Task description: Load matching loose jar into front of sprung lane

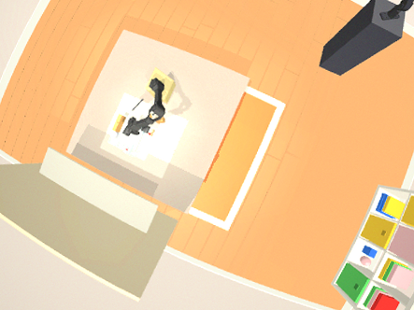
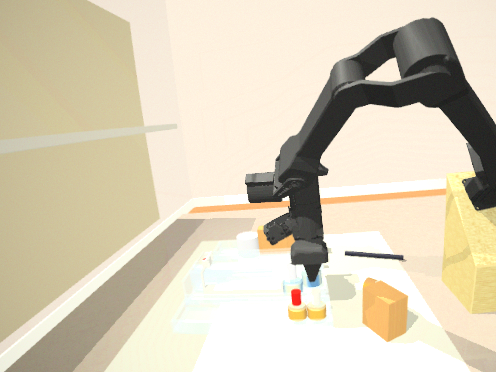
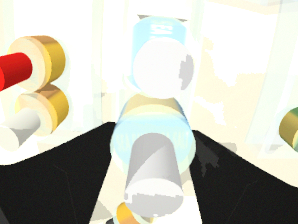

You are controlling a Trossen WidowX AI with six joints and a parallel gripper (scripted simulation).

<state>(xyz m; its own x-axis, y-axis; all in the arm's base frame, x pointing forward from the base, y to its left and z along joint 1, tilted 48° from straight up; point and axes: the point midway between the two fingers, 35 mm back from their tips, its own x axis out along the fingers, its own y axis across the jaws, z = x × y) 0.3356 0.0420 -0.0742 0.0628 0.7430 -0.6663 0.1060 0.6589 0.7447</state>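
The clear sprung lane lies 14 cm ahead of my gripper tip, 4 cm to the right of it and 3 cm below it. Round my gripper tip: dark rod: 17 cm behind, 14 cm to the right, 4 cm below.
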